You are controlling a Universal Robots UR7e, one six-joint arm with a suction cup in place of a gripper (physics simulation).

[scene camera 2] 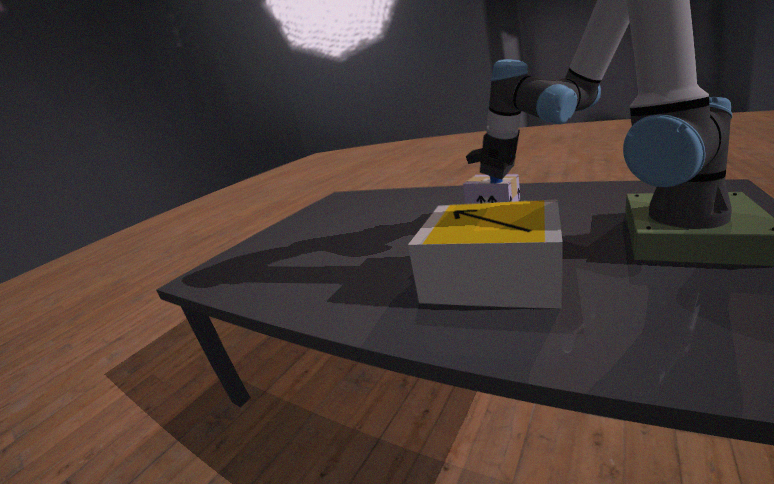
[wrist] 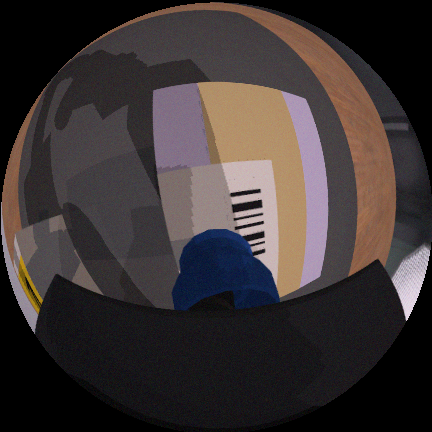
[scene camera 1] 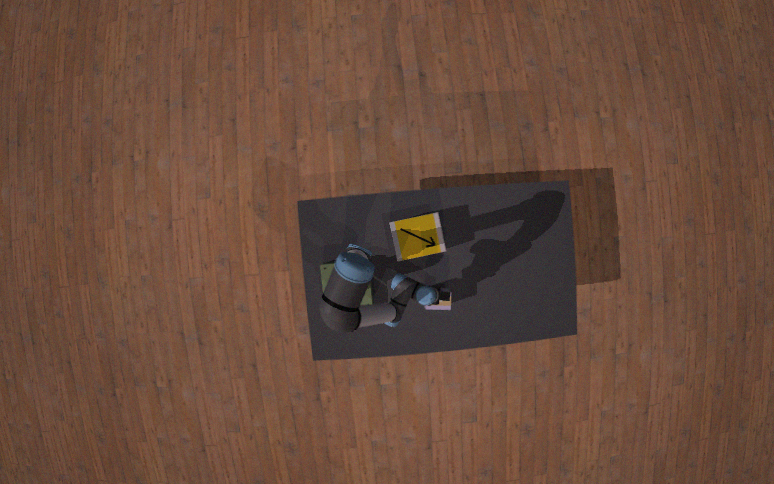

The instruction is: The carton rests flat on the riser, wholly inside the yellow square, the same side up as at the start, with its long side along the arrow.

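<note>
The carton (scene camera 1: 445, 302) (scene camera 2: 491, 191) (wrist: 250, 132) is small and lilac, with a tan tape stripe and a white barcode label on top. It sits behind the riser in scene camera 2, and its bottom is hidden there. My blue suction cup (scene camera 2: 496, 181) (wrist: 224, 266) presses on the label on top of the carton, and I count it as shut on the carton. The grey riser (scene camera 1: 441, 231) (scene camera 2: 486, 274) (wrist: 28, 241) carries the yellow square (scene camera 1: 414, 229) (scene camera 2: 491, 235) with a black arrow (scene camera 1: 418, 237) (scene camera 2: 491, 220). Nothing lies on the square.
The dark table (scene camera 1: 505, 307) (scene camera 2: 337, 312) stands on a wooden floor. The arm's base (scene camera 1: 352, 269) stands on a green pad (scene camera 1: 326, 274) near the table's left end, with the elbow folded beside it.
</note>
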